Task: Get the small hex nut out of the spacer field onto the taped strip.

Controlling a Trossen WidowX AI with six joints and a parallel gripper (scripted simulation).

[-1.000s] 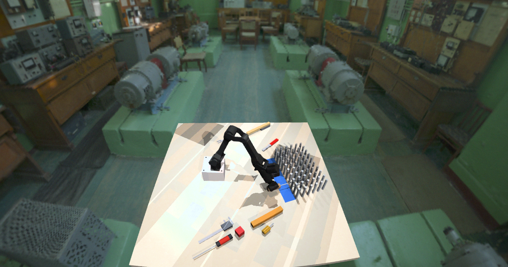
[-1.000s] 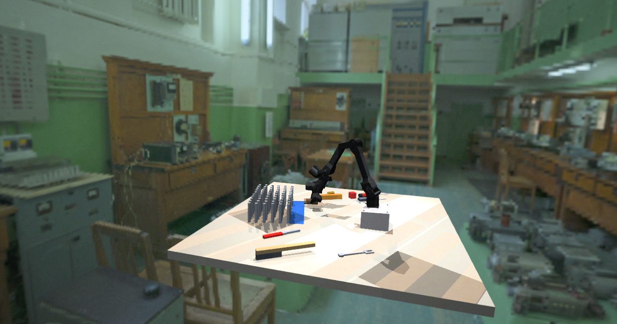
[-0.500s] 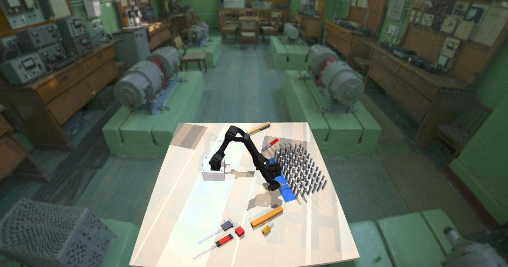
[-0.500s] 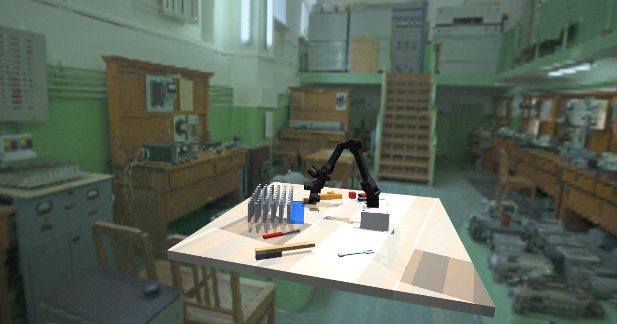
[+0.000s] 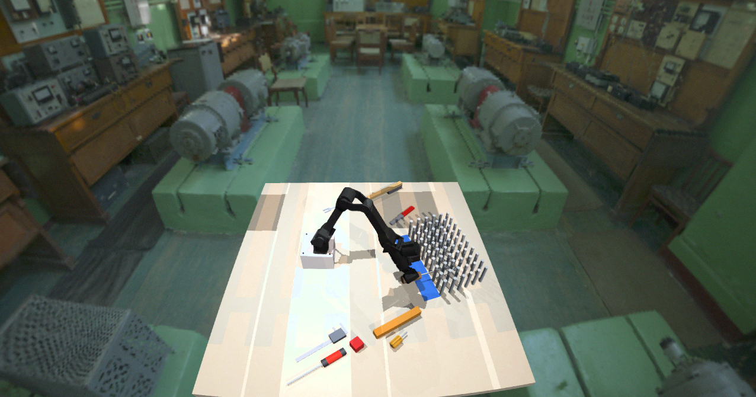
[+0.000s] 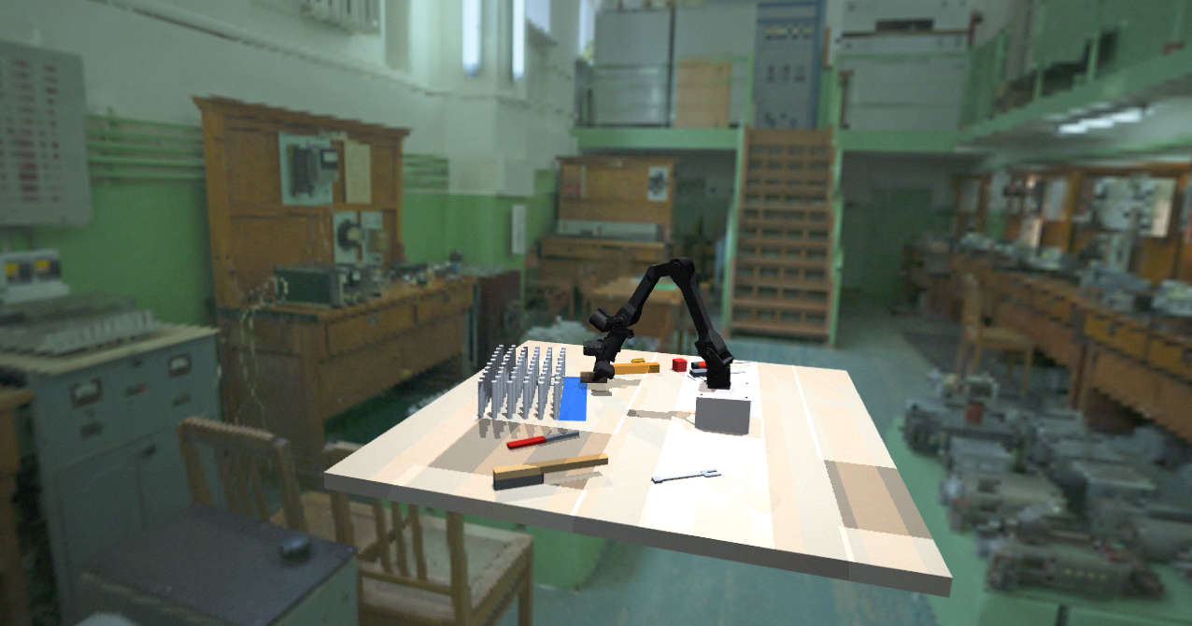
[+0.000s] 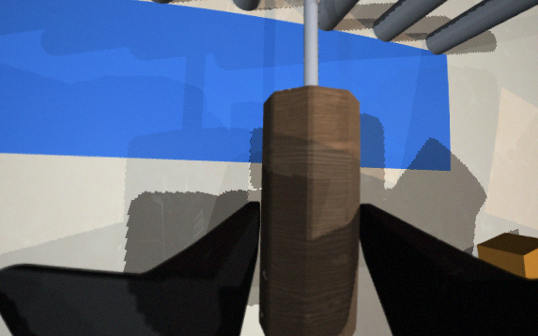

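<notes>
The blue taped strip is 10 cm to the left of my gripper tip, 4 cm below it and 3 cm ahead of it. Also, from my gripper tip: yellow-handled scraper: 29 cm to the right, 8 cm behind, 2 cm below; then red block: 31 cm to the right, 24 cm behind, 2 cm below; then orange bar: 21 cm to the right, 8 cm behind, 2 cm below.
</notes>
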